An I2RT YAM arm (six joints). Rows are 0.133 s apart.
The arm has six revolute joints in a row. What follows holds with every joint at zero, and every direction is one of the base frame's.
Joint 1 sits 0.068 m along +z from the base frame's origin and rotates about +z.
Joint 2 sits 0.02 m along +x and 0.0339 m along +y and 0.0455 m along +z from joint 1 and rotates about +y.
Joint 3 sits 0.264 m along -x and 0.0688 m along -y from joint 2 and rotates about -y.
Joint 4 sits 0.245 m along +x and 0.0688 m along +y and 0.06 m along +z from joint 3 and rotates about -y.
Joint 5 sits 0.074 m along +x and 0.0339 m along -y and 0.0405 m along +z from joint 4 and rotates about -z.
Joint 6 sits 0.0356 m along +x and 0.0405 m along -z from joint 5 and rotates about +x.
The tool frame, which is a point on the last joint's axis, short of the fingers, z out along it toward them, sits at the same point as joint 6; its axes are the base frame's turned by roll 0, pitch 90 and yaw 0 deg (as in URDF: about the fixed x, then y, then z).
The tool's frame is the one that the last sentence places.
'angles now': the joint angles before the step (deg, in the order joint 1, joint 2, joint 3, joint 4, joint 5, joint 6). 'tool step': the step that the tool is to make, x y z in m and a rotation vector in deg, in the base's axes. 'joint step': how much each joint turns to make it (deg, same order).
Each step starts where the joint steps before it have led.
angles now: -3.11 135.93 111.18 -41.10 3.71 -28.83
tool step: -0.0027 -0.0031 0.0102 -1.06 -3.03 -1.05
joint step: -0.29 -2.37 -2.38 3.08 1.13 0.30
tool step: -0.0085 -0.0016 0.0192 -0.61 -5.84 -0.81
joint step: -0.21 -5.08 -5.48 6.24 0.52 0.40
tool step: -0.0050 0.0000 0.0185 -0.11 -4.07 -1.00
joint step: 0.00 -3.30 -2.14 2.82 0.45 0.90
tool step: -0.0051 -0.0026 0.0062 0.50 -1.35 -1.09
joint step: -0.35 -1.78 -1.74 1.18 -0.01 0.95
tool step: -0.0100 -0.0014 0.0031 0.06 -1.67 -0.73
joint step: -0.24 -2.85 -4.19 2.95 0.17 0.49
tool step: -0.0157 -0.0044 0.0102 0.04 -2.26 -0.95
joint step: -0.70 -4.43 -4.96 2.74 0.00 0.34
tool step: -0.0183 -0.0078 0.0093 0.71 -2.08 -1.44
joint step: -1.26 -4.67 -5.11 2.36 -0.54 0.75
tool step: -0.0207 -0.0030 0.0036 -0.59 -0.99 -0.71
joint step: -0.68 -4.71 -5.86 2.24 0.36 -0.31
